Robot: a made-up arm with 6 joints.
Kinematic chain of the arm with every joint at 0, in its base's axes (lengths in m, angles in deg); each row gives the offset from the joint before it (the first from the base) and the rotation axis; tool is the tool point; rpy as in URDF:
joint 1: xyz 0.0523 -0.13 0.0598 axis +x
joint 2: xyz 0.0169 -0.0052 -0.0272 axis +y
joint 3: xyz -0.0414 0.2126 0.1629 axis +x
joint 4: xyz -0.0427 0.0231 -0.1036 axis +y
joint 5: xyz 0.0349 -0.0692 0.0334 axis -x
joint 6: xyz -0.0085 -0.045 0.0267 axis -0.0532 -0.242 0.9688
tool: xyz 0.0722 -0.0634 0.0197 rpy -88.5 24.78 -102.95
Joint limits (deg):
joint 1: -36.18..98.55
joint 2: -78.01..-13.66
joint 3: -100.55..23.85
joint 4: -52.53..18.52
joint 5: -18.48..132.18
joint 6: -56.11..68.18
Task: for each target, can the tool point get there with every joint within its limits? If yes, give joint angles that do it. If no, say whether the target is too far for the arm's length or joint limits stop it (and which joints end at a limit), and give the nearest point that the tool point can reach.
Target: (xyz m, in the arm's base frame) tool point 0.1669 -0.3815 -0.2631
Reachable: no: joint limits stop it (at a limit: joint 1, joint 2, joint 3, joint 4, joint 6) | nearest point -0.0137 -0.1759 -0.0958 | short by 0.321 m
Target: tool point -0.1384 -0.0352 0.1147
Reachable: yes | joints -2.01 -67.04 -21.93 -16.42 2.61 16.69
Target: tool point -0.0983 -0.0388 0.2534
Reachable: yes | joints 44.58 -56.26 -0.23 -20.29 67.44 41.12
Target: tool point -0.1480 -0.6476 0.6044
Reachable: no: too far | nearest point -0.0868 -0.3859 0.3290 | short by 0.385 m
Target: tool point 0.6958 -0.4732 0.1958
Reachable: no: too far | nearest point 0.0859 -0.3353 0.2081 | short by 0.625 m
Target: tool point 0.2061 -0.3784 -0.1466
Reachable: no: joint limits stop it (at a limit: joint 1, joint 2, joint 4, joint 5) | nearest point 0.0407 -0.3153 0.0564 | short by 0.269 m
